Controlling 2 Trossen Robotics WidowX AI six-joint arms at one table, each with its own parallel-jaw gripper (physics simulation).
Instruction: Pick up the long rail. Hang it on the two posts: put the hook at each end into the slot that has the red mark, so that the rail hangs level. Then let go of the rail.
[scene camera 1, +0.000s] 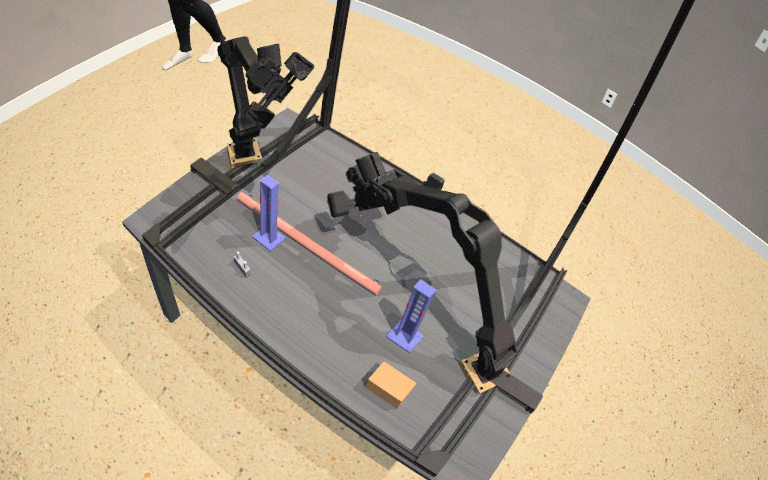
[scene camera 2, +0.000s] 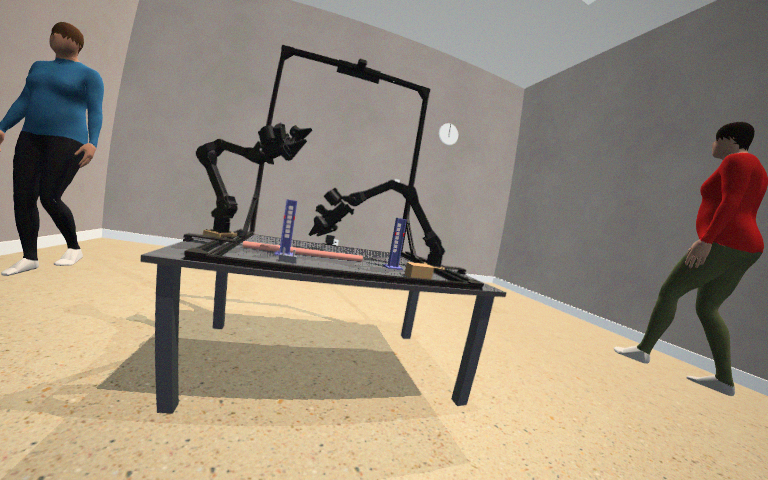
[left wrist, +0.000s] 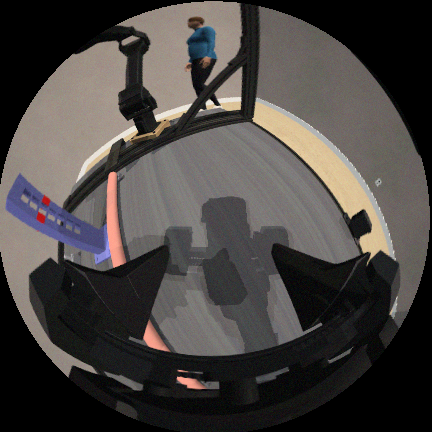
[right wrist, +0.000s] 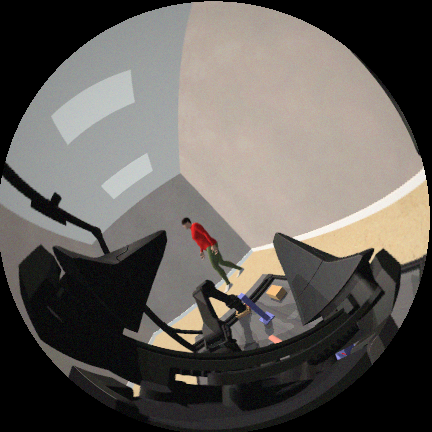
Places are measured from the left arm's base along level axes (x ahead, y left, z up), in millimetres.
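Pixels of known places: left gripper, fingertip midpoint: (scene camera 1: 349, 201) (scene camera 2: 313, 235) (left wrist: 221, 250); right gripper, fingertip midpoint: (scene camera 1: 284, 95) (scene camera 2: 309, 134) (right wrist: 221, 237); left arm's base, link origin: (scene camera 1: 487, 369) (scene camera 2: 434, 265) (right wrist: 241, 308); right arm's base, link origin: (scene camera 1: 244, 150) (scene camera 2: 220, 231) (left wrist: 148, 128).
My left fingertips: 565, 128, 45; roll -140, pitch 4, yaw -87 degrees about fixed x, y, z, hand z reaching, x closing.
Observation:
For each thing: its middle in the pictures, then the offset to it from my left fingertips, as dx, dy, dz.
- long salmon-pink rail, body centre: (left wrist: 124, 273) (scene camera 1: 304, 238) (scene camera 2: 305, 251) -42, +142, -54
- right-hand blue post, body centre: (scene camera 1: 414, 314) (scene camera 2: 397, 243) (right wrist: 254, 307) -395, +13, +38
- orange-tan block, body centre: (scene camera 1: 390, 385) (scene camera 2: 419, 271) (right wrist: 275, 291) -512, +112, -44
- small grey two-pronged piece, body centre: (scene camera 1: 242, 263) (left wrist: 71, 265) (scene camera 2: 288, 255) -78, +331, -45
The long salmon-pink rail (scene camera 1: 320, 249) (scene camera 2: 328, 254) (left wrist: 114, 215) (right wrist: 274, 339) lies on the table, passing behind the left-hand post in scene camera 1. That blue post (scene camera 1: 269, 209) (scene camera 2: 289, 226) (left wrist: 75, 230) and the right-hand blue post (scene camera 1: 416, 311) (scene camera 2: 397, 243) (right wrist: 257, 307) stand upright; both have red marks and slots. The rail's end hooks are too small to make out clearly. My left gripper (scene camera 1: 346, 195) (scene camera 2: 322, 226) (left wrist: 221, 250) is open and empty above the table, beyond the rail. My right gripper (scene camera 1: 280, 90) (scene camera 2: 301, 144) (right wrist: 221, 237) is open and empty, raised high, far from the rail.
An orange-tan block (scene camera 1: 390, 384) (scene camera 2: 419, 270) (right wrist: 276, 292) sits near the right-hand post, toward the table's front edge. A small grey two-pronged piece (scene camera 1: 241, 264) lies in front of the left-hand post. Black frame rails run along the table edges, with tall uprights at the back.

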